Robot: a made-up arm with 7 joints.
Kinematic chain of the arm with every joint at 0, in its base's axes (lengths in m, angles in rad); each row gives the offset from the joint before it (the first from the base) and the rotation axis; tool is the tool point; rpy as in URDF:
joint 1: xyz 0 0 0.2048 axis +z
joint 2: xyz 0 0 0 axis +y
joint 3: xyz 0 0 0.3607 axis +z
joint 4: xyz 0.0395 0 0 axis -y
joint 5: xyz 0.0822 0 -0.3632 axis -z
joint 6: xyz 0 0 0 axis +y
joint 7: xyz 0.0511 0 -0.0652 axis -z
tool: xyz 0 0 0 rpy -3.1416 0 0
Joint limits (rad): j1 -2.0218..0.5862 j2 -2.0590..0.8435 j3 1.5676..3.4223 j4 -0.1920..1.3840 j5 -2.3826..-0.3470 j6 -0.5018..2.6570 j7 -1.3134..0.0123
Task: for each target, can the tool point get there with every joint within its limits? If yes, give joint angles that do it. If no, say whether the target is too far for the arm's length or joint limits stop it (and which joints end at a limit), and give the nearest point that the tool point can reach.
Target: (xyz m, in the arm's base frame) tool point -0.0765 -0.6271 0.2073
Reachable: no: joint limits stop it (at a limit: joint 1, joint 3, joint 6) | nearest point -0.2664 -0.4049 0.2075 | short by 0.292 m
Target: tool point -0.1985 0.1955 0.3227
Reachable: yes | joints -0.2538 0.4601 2.7371 0.4721 -1.0316 0.9857 -0.3627
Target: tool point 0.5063 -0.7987 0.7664
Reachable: no: too far | nearest point 0.2992 -0.4603 0.5265 | short by 0.464 m
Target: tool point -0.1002 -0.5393 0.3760
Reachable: no: joint limits stop it (at a limit: joint 1, joint 3, joint 6) | nearest point -0.2324 -0.3820 0.3863 | short by 0.206 m
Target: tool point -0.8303 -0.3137 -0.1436
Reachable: no: too far | nearest point -0.5541 -0.2093 -0.0277 | short by 0.317 m
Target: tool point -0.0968 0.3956 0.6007
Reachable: yes | joints -0.1023 0.4073 2.1267 1.1483 -0.6470 -0.1814 -0.5452
